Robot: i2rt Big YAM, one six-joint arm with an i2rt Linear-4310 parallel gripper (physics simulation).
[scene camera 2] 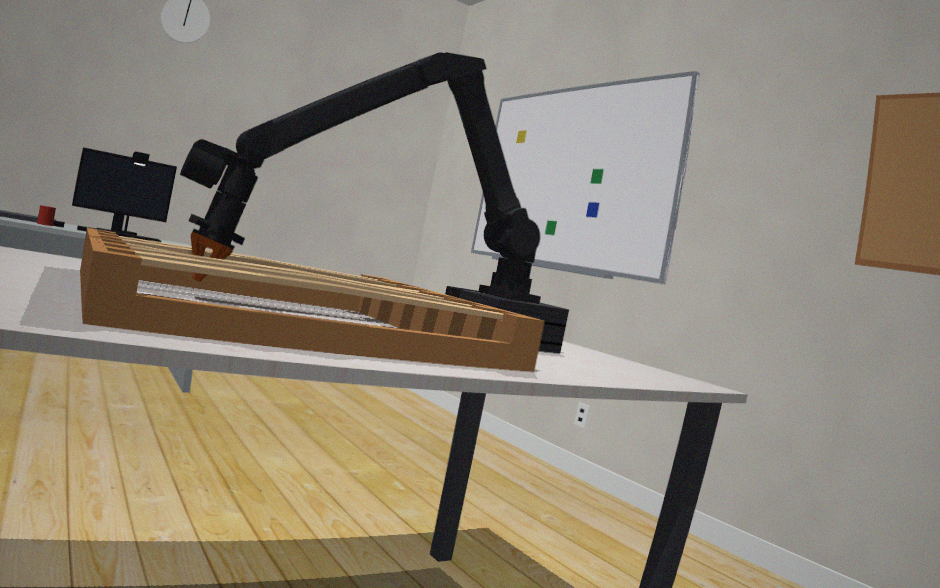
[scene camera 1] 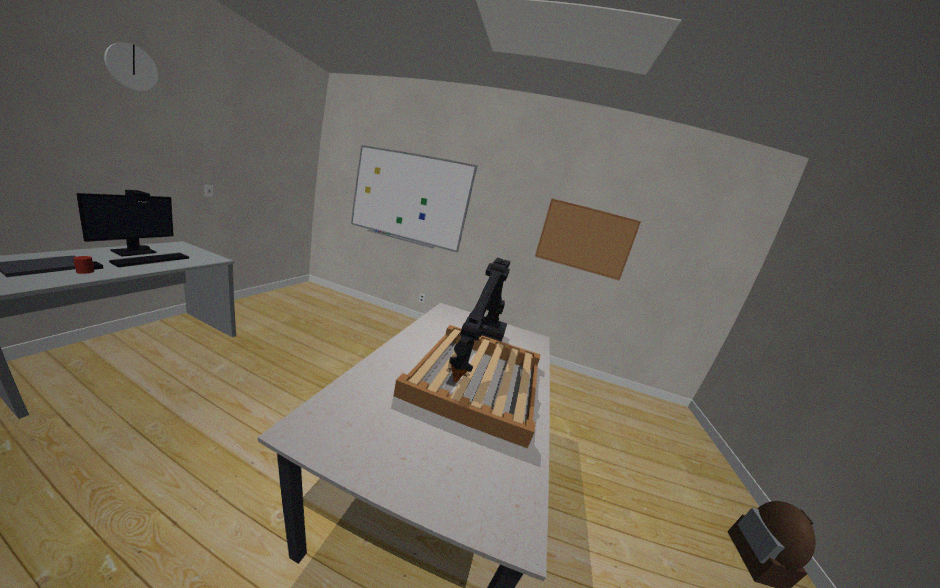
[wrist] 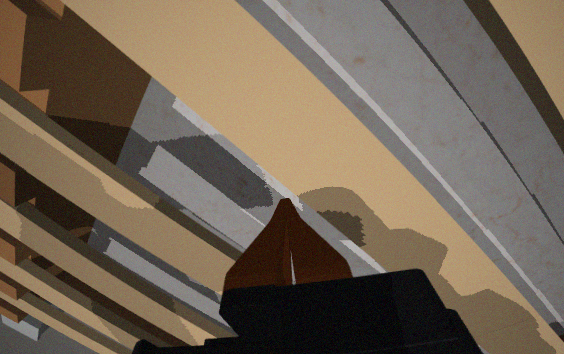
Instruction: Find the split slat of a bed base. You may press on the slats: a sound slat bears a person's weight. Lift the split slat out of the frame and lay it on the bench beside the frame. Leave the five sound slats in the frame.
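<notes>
The bed base is a brown wooden frame [scene camera 1: 464,413] [scene camera 2: 311,338] [wrist: 11,45] with pale slats set across it. My gripper [scene camera 1: 456,378] [scene camera 2: 198,277] [wrist: 285,204] is shut and empty. Its orange tips reach down between the slats, and one tip shows below slat level in scene camera 2. In the wrist view the tips are in the gap between a wide-looking slat [wrist: 250,90], the second from the left in scene camera 1, and its neighbour [wrist: 175,235]. Contact with either slat cannot be told. The leftmost slat [scene camera 1: 429,360] [wrist: 540,30] lies apart from the tips. No split can be made out.
The frame stands on the pale bench [scene camera 1: 388,471] [scene camera 2: 623,368]. The black arm base [scene camera 2: 509,294] is at the frame's far end. A desk [scene camera 1: 207,263] with a monitor [scene camera 1: 126,218] [scene camera 2: 124,183] and a red mug [scene camera 1: 83,264] [scene camera 2: 46,214] stands apart at the left.
</notes>
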